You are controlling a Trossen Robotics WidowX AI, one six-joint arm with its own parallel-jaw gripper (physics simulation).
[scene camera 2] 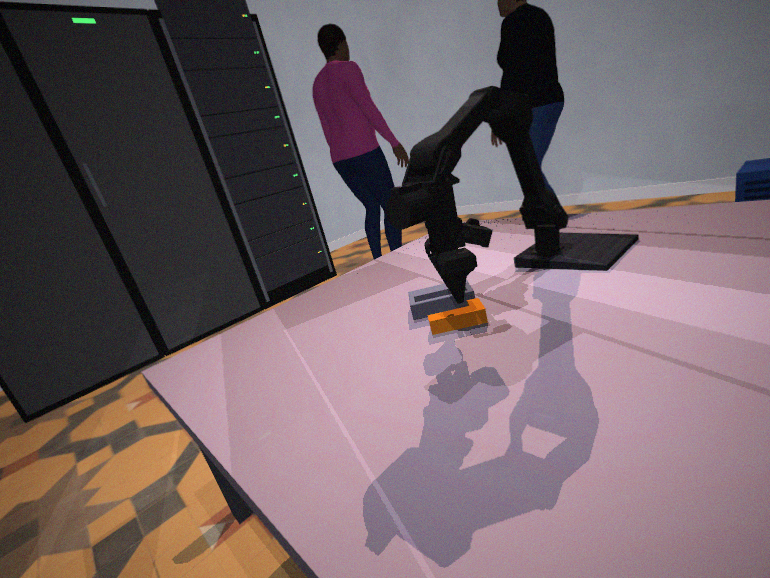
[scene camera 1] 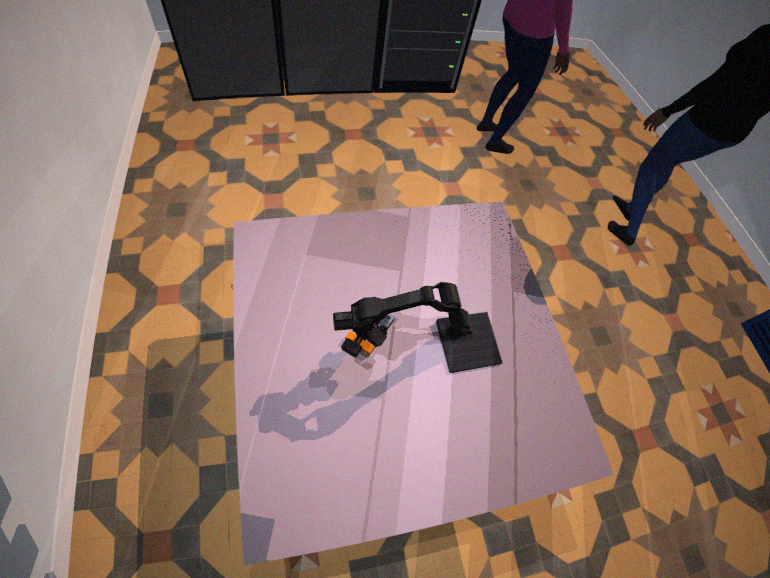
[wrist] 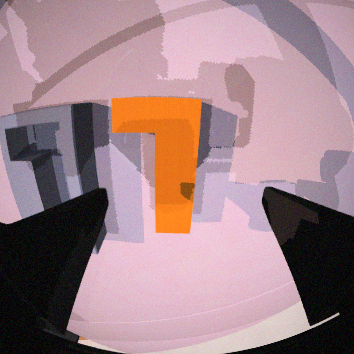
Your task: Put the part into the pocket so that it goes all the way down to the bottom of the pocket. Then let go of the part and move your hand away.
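Places are measured from the arm's base along level axes (x back, y right, z up), in millimetres.
Where they show: gripper, fingertip midpoint: (scene camera 2: 455, 294) (scene camera 1: 360, 339) (wrist: 186, 195); arm's base, link origin: (scene camera 2: 547, 250) (scene camera 1: 457, 329).
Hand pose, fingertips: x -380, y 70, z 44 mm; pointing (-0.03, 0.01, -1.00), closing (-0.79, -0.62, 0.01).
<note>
Things, the pixels of their top centre, and the offset from my fingertips. Level surfaces: height alone.
- orange L-shaped part, top centre: (wrist: 154, 174) (scene camera 2: 454, 309) (scene camera 1: 362, 338) dz -38, dx +14, dy +16 mm
- grey block with the L-shaped pocket, top centre: (wrist: 40, 191) (scene camera 2: 439, 291) dz -32, dx +89, dy +89 mm
- pinkish table, surface height: dz -68 mm
The orange L-shaped part (scene camera 1: 366, 348) (scene camera 2: 460, 318) (wrist: 175, 165) lies flat on the table, outside the pocket. The grey block with the L-shaped pocket (scene camera 2: 427, 306) (wrist: 65, 150) stands close beside it, at left in the wrist view, with a narrow gap between them. My gripper (scene camera 2: 459, 297) (wrist: 186, 195) is open and empty, pointing down over the part. In the wrist view the part shows between the two spread fingertips, and the left finger covers the near end of the block. In scene camera 1 the arm and hand partly hide the part and the block.
The pinkish table (scene camera 1: 435, 485) (scene camera 2: 298, 435) carries the arm's dark base plate (scene camera 1: 475, 354) (scene camera 2: 597, 255), which is well apart from the part. Dark cabinets (scene camera 1: 329, 49) (scene camera 2: 111, 155) and two standing people are beyond the table. The arm's shadow falls across the table.
</note>
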